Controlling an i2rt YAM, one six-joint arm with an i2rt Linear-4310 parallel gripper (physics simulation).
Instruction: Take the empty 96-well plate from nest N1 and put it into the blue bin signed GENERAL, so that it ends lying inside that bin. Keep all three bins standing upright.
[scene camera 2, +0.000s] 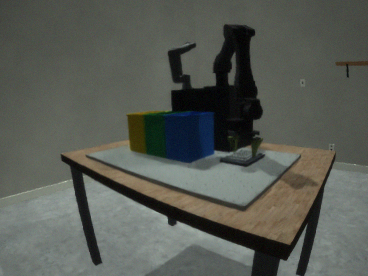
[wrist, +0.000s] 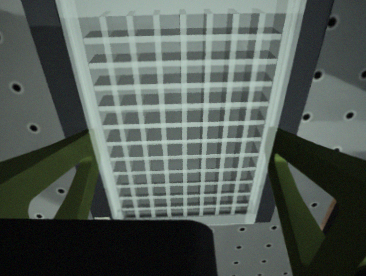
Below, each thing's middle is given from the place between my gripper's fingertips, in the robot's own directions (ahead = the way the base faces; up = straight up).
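Labels:
Clear 96-well plate (wrist: 182, 110): 1 cm above my hand, 1 cm ahead of it. Blue bin (scene camera 2: 190, 135): from my hand, 21 cm to the right, 9 cm ahead, 8 cm above. Green bin (scene camera 2: 155, 136): from my hand, 34 cm to the right, 10 cm ahead, 8 cm above. Farthest from my hand of the things named here, going by their middles: the green bin.

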